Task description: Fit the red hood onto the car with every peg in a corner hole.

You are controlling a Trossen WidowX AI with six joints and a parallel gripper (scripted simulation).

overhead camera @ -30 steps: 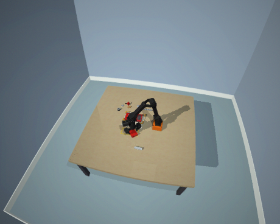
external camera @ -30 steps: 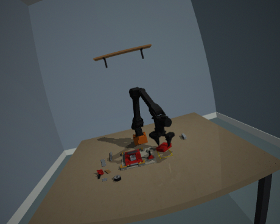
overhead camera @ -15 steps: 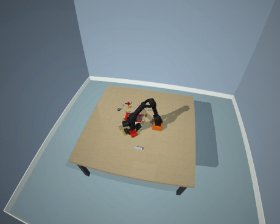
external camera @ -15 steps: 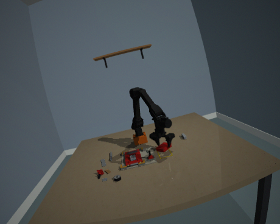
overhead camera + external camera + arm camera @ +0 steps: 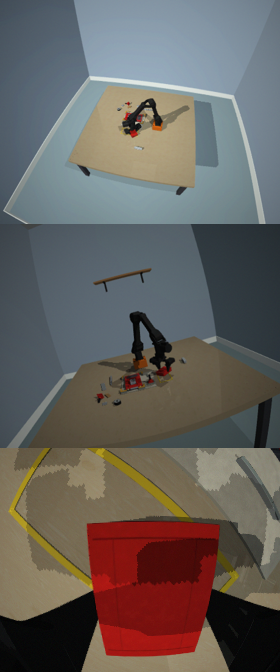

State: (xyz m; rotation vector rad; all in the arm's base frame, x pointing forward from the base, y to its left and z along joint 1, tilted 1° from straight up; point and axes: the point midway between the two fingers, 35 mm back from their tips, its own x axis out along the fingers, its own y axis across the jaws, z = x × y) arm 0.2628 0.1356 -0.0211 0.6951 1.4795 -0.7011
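Now: gripper tip 220 mm to the left of the engine block, 80 mm short of it and 10 mm below it. From my gripper tip the other things lie so: black wheel: 340 mm to the right, 250 mm ahead; then red hood: 10 mm above.
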